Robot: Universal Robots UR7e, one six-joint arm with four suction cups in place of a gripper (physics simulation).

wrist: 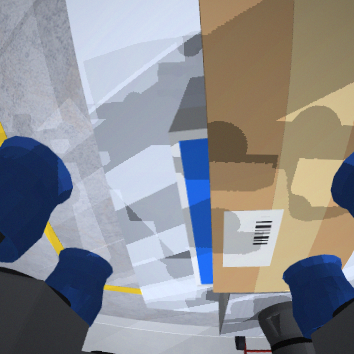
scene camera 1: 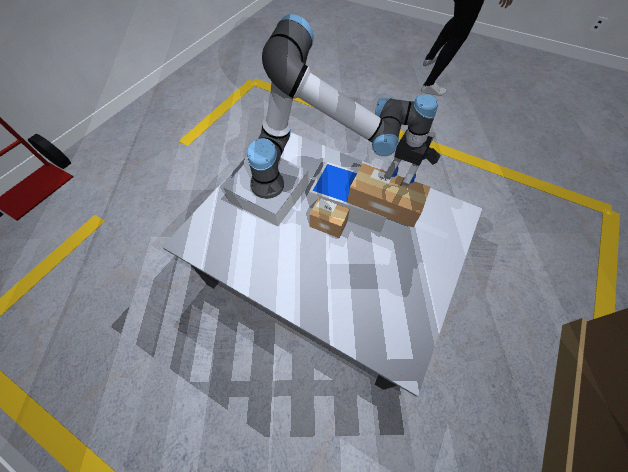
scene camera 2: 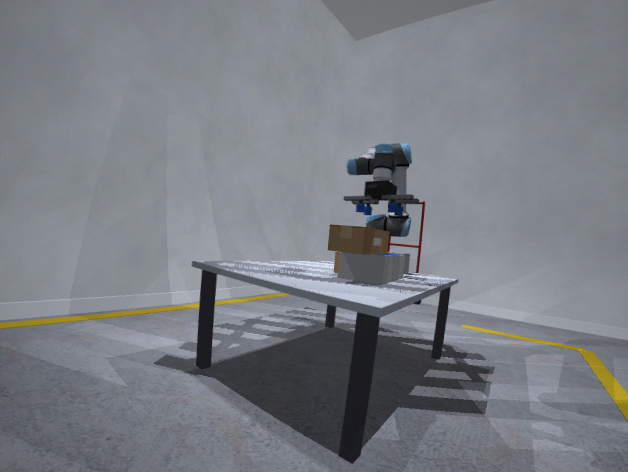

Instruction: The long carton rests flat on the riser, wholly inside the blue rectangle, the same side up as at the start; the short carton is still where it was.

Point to a long carton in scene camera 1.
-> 370,190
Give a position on a long carton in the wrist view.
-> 271,82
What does my suction head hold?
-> Nothing.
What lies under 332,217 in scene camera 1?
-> A short carton.
